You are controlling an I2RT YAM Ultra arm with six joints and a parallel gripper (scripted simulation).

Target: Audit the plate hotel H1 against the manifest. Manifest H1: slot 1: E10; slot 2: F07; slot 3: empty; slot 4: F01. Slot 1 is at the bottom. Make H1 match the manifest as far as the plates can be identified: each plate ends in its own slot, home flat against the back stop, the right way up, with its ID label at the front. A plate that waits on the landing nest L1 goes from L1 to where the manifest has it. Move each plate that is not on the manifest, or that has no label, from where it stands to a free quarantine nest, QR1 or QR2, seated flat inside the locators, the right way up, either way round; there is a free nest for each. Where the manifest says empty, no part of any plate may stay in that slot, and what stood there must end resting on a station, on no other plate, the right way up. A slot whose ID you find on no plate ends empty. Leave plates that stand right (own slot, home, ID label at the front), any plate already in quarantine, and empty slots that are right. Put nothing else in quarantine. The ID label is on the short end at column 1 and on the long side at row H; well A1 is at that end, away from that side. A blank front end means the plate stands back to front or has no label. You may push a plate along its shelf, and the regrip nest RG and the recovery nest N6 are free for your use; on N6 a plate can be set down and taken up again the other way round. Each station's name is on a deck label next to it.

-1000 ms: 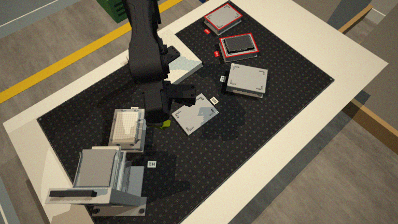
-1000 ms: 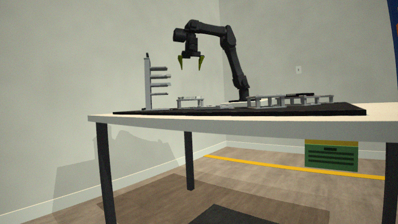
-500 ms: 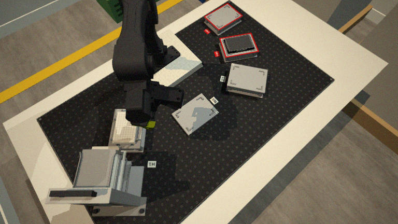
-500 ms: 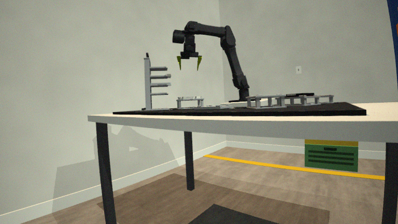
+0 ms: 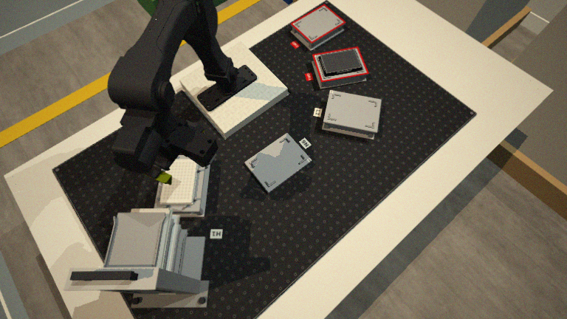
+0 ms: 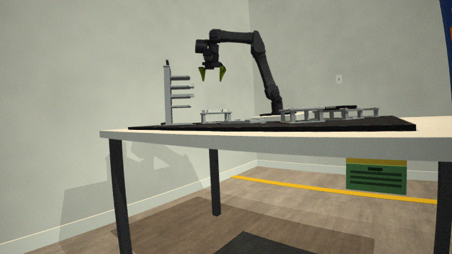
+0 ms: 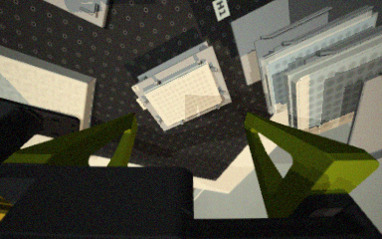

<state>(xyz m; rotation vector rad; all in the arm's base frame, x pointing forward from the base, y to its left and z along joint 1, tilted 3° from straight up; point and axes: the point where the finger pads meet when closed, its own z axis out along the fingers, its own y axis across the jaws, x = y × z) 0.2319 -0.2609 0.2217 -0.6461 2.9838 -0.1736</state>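
My gripper is now 170 mm above the white well plate, 50 mm past it and 30 mm to the left of it. Round my hand: regrip nest: 180 mm below, 50 mm behind, 30 mm to the right; then H1 deck label: 240 mm below, 110 mm ahead, 40 mm to the right; then plate hotel H1: 200 mm to the right, 140 mm ahead, 80 mm below.
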